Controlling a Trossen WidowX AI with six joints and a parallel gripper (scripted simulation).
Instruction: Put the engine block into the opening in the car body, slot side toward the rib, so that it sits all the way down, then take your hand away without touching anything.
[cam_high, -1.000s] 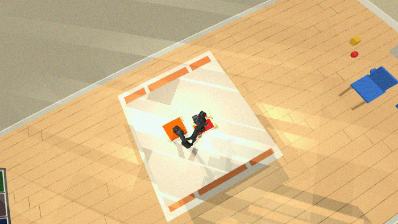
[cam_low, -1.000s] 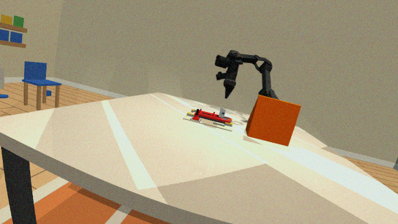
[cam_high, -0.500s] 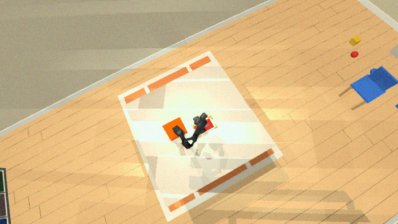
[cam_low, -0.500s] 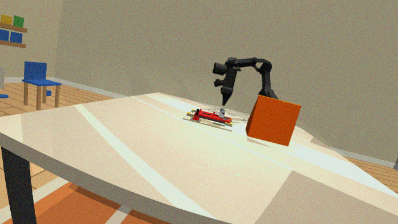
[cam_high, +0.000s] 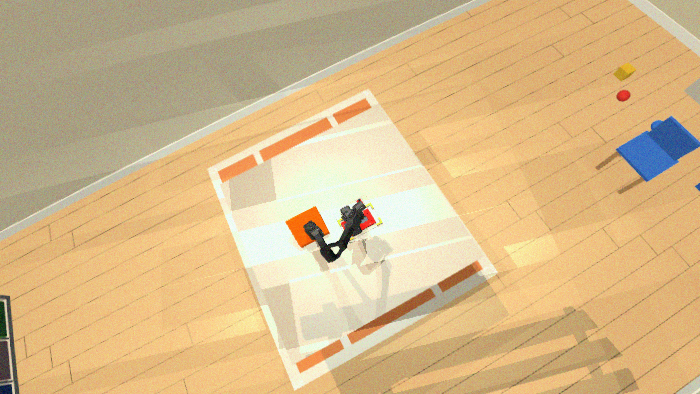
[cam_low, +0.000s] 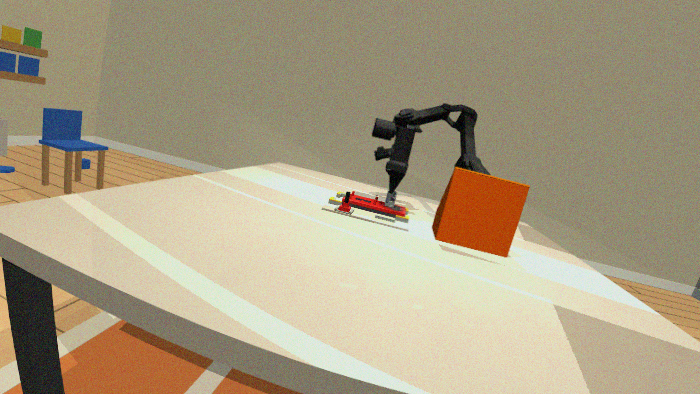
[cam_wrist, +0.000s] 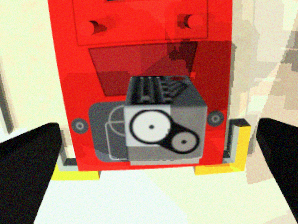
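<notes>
My gripper tip is 1 cm past the engine block and 2 cm above it.
</notes>
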